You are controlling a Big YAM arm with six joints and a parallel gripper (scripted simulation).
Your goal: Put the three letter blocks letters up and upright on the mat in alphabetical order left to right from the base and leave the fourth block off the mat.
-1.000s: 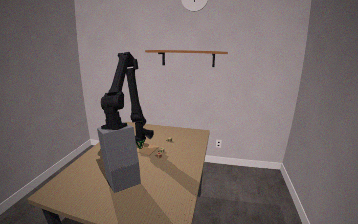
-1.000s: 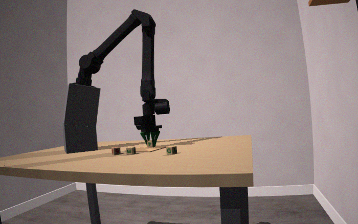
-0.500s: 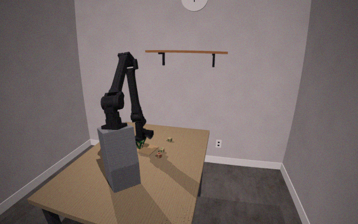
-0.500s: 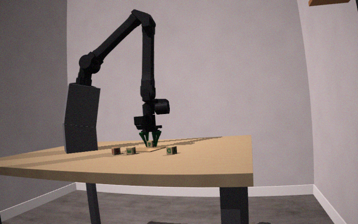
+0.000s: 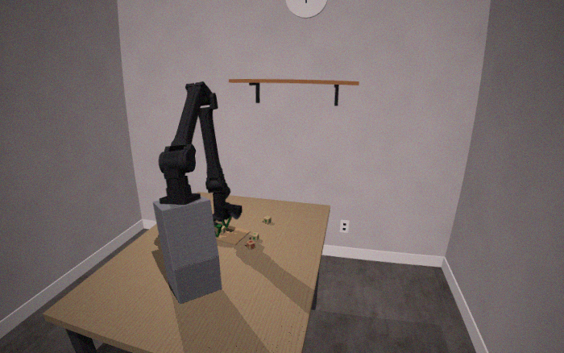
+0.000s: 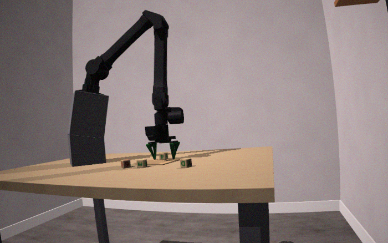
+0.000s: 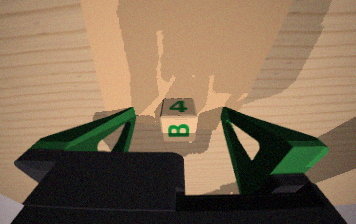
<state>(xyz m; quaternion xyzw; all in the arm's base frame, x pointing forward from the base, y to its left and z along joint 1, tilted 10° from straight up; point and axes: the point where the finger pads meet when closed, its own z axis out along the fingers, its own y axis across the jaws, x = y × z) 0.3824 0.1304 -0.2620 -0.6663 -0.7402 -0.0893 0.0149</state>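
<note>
Right now the dark block is 1 cm above my hand. The rest, counted from my hand: pale mat: 5 cm to the right, 1 cm below; green-lettered block: 20 cm ahead, 16 cm to the right.
</note>
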